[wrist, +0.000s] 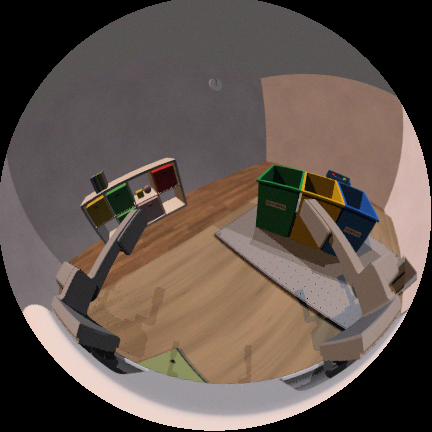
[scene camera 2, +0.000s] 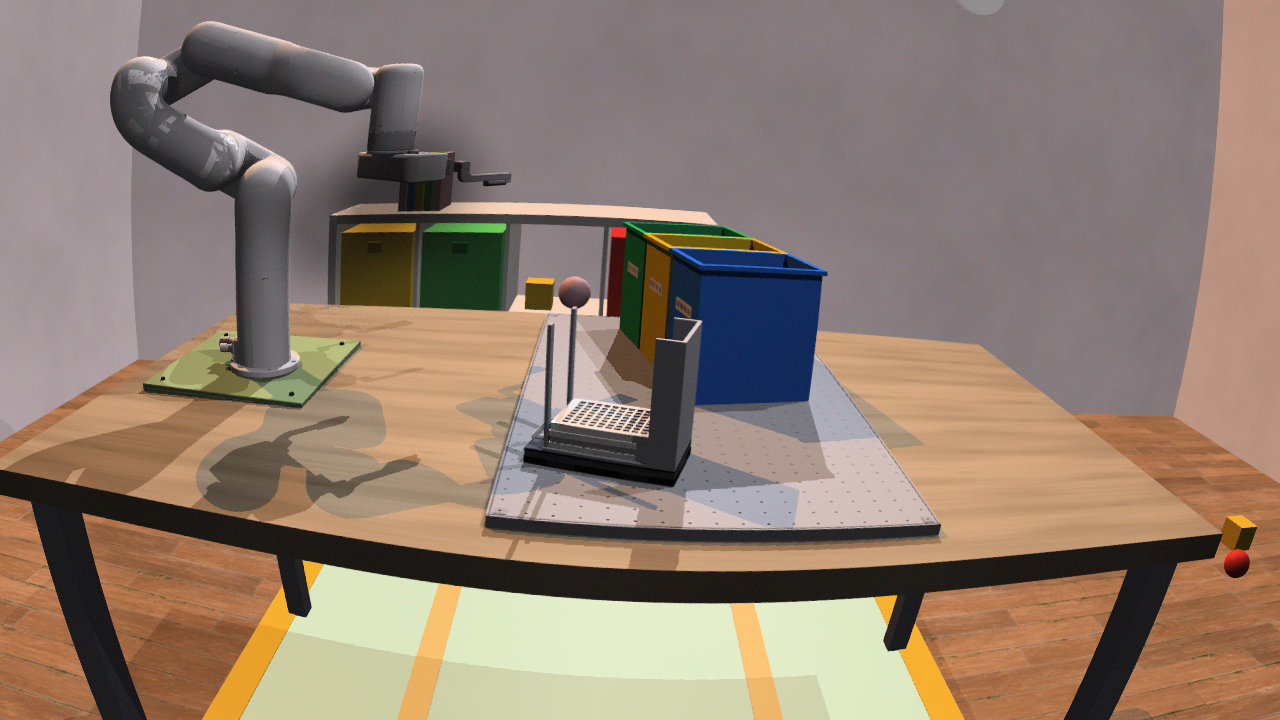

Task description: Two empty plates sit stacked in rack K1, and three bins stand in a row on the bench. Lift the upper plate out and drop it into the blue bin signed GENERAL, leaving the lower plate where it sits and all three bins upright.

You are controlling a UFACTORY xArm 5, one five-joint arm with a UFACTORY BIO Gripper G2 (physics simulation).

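Places are measured from the arm's base along level axes (x left, y back, z up), in centimetres.
Where they show: hand at its tool point: (wrist: 220,228) (scene camera 2: 463,175); arm's base at its link origin: (scene camera 2: 264,365).
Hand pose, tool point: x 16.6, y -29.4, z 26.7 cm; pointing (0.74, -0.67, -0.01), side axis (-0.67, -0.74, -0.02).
Each offset is from my tool point to the top centre of the thing. "spot": to the spot under its first point. Level surfaces: height alone.
Rack K1 @(dx -41.8, dy -23.2, dz -11.6 cm) (scene camera 2: 675,394) stands on the grey perforated board, with a tall wall and thin posts. A white plate with a grid of wells @(spot: dx -41.7, dy -22.6, dz -21.8 cm) (scene camera 2: 604,417) sits low in it; the lower plate's edge beneath is hard to tell apart. The blue bin @(dx -15.7, dy -40.9, dz -8.4 cm) (scene camera 2: 760,335) (wrist: 361,227), yellow bin @(dx -3.0, dy -38.2, dz -8.4 cm) (scene camera 2: 657,300) (wrist: 322,188) and green bin @(dx +9.8, dy -35.5, dz -8.4 cm) (scene camera 2: 632,284) (wrist: 275,215) stand upright in a row behind the rack in the scene view. My gripper (scene camera 2: 484,177) (wrist: 224,227) is open and empty, high above the bench, left of the rack and bins in the scene view. One finger is hidden there.
The perforated board @(dz -26.4 cm) (scene camera 2: 859,501) (wrist: 250,255) lies on the wooden bench @(dz -27.7 cm) (scene camera 2: 984,429) (wrist: 200,295). The arm's base stands on a green plate (scene camera 2: 313,380) (wrist: 172,367). A shelf unit (scene camera 2: 537,217) with coloured boxes stands behind the bench. A pinkish ball (scene camera 2: 574,291) lines up with a rack post.
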